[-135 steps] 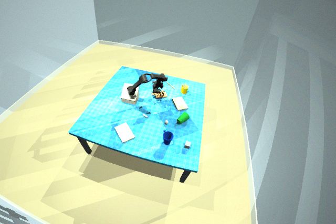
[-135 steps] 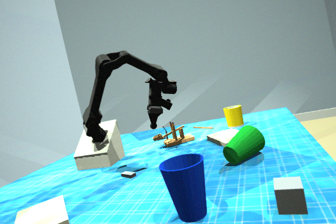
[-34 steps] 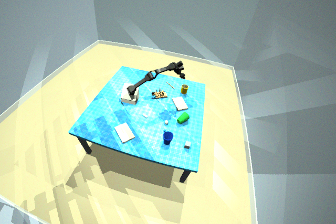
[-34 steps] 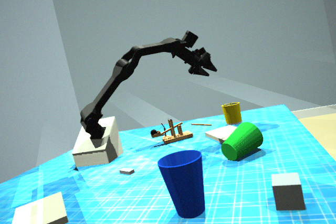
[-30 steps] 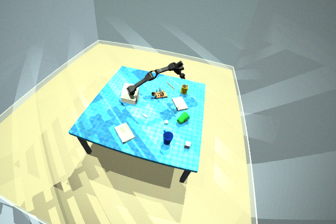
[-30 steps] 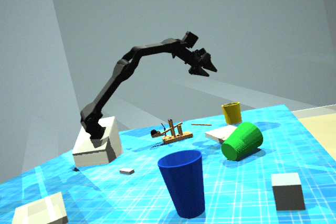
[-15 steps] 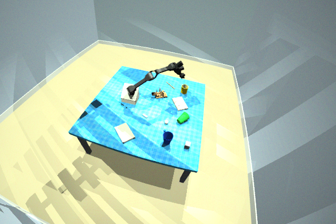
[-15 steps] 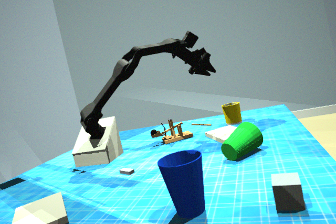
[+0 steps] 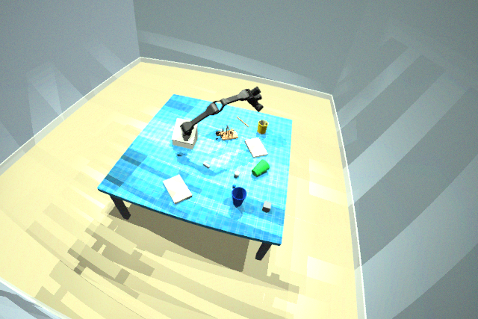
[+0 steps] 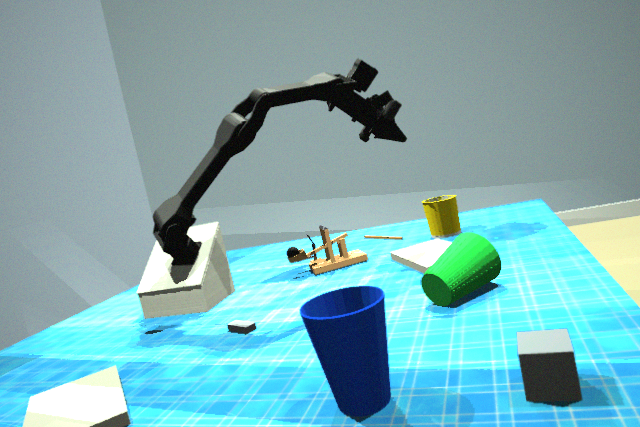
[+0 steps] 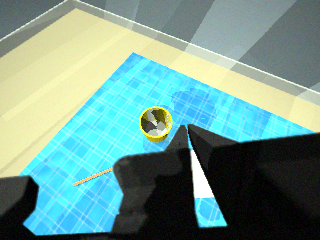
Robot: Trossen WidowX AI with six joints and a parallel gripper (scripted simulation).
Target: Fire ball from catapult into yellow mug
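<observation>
My gripper tip is now 30 cm past the black ball, 21 cm above it and 18 cm to the left of it. The rest, counted from my gripper tip: yellow mug 25 cm below, 7 cm to the left, 4 cm ahead; thin wooden stick 27 cm below, 16 cm behind, 13 cm to the left; wooden catapult 25 cm behind, 22 cm below, 13 cm to the right.
</observation>
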